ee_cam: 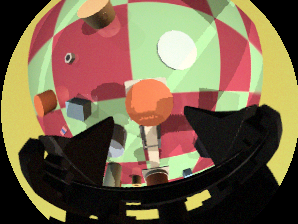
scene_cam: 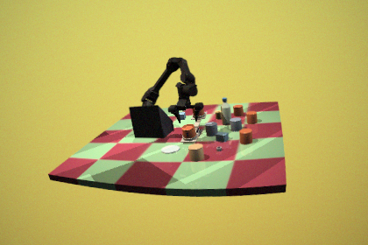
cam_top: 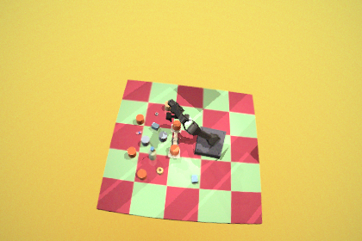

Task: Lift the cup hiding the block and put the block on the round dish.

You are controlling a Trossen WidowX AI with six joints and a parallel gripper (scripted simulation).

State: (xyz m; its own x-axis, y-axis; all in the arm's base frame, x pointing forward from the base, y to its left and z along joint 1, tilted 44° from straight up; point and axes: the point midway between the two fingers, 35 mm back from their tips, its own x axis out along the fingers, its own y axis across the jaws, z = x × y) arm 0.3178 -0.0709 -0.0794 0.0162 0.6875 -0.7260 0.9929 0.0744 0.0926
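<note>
Right now my gripper tip is 2 cm to the left of the orange cup and 5 cm above it. Round my gripper tip: bottle 14 cm ahead, 30 cm to the left; white round dish 8 cm behind, 11 cm to the right, 11 cm below; balance 2 cm behind, 14 cm to the left, 8 cm below.
</note>
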